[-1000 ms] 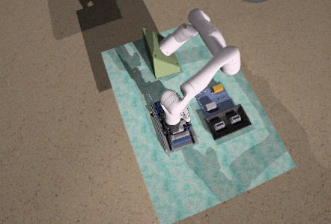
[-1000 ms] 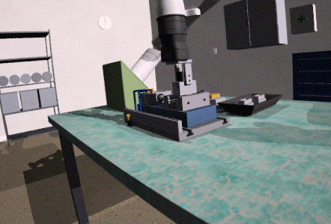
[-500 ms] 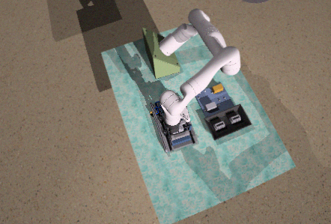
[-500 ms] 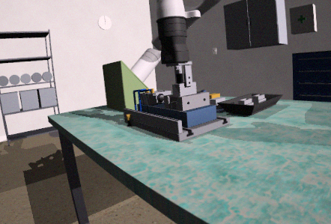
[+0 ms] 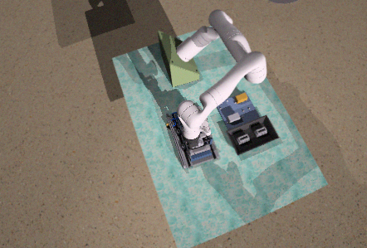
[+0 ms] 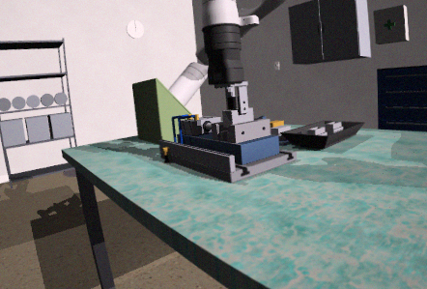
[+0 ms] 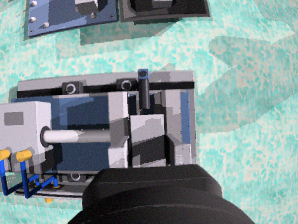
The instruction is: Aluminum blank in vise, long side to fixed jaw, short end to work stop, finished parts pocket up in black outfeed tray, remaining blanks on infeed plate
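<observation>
Right now the gray blank is 30 mm below my hand. Also, from my hand: fixed jaw 50 mm below, 30 mm ahead, 10 mm to the left; then blue infeed plate 280 mm to the left, 140 mm behind, 130 mm below; then vise 90 mm below, 70 mm behind.
</observation>
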